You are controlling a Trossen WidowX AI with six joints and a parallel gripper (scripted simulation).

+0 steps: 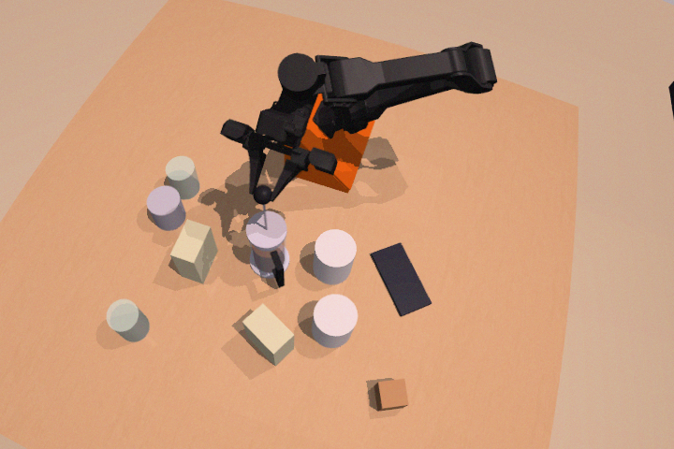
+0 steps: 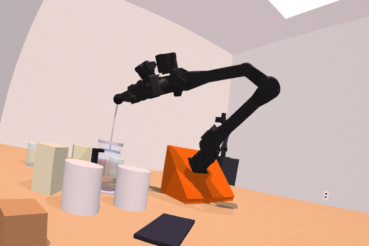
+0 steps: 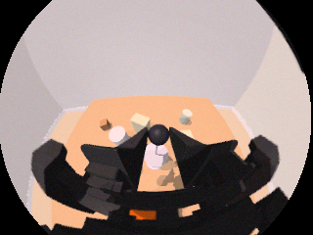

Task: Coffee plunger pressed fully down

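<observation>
The coffee press is 14 cm below my gripper tip and 1 cm to the left of it. The rest, counted from my gripper tip: brown cube: 31 cm to the left, 25 cm below, 18 cm ahead; then dark slab: 27 cm to the left, 27 cm below, 6 cm behind.
</observation>
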